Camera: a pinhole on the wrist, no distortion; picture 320 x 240 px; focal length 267.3 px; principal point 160.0 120.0 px. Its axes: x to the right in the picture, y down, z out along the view. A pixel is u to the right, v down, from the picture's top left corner.
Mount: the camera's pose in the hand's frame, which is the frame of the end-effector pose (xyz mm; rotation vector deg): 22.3 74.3 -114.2 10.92 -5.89 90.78
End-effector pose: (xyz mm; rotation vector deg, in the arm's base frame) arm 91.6 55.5 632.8 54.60 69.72 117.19
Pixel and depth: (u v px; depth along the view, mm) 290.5 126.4 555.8
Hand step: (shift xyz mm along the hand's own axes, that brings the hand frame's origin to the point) 37.1 238.0 482.2
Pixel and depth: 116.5 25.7 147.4
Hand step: 83.0 24.8 23.2
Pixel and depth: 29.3 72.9 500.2
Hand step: 142.2 -256.2 326.4
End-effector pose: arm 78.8 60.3 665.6 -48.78 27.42 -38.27
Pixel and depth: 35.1 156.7 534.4
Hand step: -17.0 -271.5 367.7
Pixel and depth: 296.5 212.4 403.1
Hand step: -96.6 198.8 327.0
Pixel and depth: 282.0 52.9 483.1
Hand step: 168.0 204.7 394.2
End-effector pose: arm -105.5 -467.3 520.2 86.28 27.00 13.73
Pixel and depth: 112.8 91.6 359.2
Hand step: 81.8 -53.4 224.4
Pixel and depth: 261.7 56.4 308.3
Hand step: 111.5 134.4 206.1
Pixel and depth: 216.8 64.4 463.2
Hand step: 143.6 87.8 353.4
